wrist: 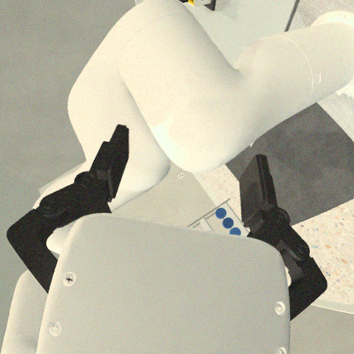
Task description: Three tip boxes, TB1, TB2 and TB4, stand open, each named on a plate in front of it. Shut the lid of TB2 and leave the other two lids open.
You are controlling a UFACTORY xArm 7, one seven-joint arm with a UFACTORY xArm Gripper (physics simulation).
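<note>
My gripper [189, 153] is open, with its two black fingers wide apart and nothing between them. The robot's own white arm lies behind the fingers and covers much of the view. At the top edge of the wrist view a small part of a tip box [191, 2] shows, with a yellow patch and a dark edge beside it. Its name plate cannot be read, so I cannot tell which box it is. The rest of it is cut off by the frame or hidden by the arm. The lids of TB1, TB2 and TB4 do not show.
A pale panel with blue round spots [228, 222] shows between the gripper's housing and the right finger. A dark grey mat [312, 165] lies at the right, on a speckled table top [325, 230]. A pale grey-green surface [255, 22] with a dark edge lies at the top.
</note>
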